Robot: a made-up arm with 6 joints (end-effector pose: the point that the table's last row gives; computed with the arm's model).
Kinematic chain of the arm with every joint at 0, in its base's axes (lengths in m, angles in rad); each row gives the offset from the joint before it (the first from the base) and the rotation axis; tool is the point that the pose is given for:
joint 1: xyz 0 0 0.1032 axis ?
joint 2: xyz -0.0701 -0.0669 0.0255 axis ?
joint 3: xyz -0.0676 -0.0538 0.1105 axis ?
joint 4: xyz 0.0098 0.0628 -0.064 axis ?
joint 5: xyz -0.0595 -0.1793 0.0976 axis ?
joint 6: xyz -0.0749 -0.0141 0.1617 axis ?
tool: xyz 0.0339 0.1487 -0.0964
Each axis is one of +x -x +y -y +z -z.
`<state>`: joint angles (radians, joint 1 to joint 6).
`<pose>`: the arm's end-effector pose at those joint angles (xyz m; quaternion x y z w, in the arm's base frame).
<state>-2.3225 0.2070 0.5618 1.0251 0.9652 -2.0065</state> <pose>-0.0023 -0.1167 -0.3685 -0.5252 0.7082 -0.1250 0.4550</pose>
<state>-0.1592 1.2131 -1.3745 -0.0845 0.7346 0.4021</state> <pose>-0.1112 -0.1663 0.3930 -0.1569 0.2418 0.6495 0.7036</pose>
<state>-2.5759 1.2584 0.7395 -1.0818 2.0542 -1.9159</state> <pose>-0.0450 -0.1299 0.2982 0.5657 0.0803 0.7078 0.4155</pose>
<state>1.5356 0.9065 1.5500 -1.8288 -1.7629 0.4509</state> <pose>0.1719 -0.0985 -0.0062 -0.6333 -0.0183 -0.7721 0.0499</pose>
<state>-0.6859 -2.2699 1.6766 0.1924 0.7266 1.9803</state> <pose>-0.0936 0.0796 -0.1298 -0.6690 0.4112 -0.3400 0.5175</pose>
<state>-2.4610 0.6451 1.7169 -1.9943 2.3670 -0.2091</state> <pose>-0.0393 -0.0277 0.0469 -0.6057 -0.1352 -0.7665 0.1650</pose>
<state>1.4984 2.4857 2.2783 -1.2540 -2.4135 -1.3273</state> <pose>0.2342 0.0690 0.2892 0.6013 0.0072 0.5237 0.6034</pose>
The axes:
joint 1: +y
joint 2: +z
joint 3: -y
joint 4: -x
joint 5: -y
joint 6: +z

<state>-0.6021 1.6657 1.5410 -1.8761 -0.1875 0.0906</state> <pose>0.0295 0.0318 0.1723 -0.3821 -0.1574 -0.9002 0.1371</pose>
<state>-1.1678 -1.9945 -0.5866 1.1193 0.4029 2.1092</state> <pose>-0.4142 0.1259 0.2603 0.0725 -0.1409 0.4075 0.8994</pose>
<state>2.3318 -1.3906 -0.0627 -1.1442 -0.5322 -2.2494</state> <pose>0.1188 -0.0279 0.4498 0.5964 -0.1046 0.6649 0.4374</pose>
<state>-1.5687 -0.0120 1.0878 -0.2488 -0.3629 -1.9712</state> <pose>-0.1548 -0.3658 -0.0319 0.7601 -0.4916 -0.2748 0.3242</pose>
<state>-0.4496 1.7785 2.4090 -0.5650 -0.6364 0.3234</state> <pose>0.0605 -0.1007 0.1508 -0.3438 0.5463 -0.7611 0.0634</pose>
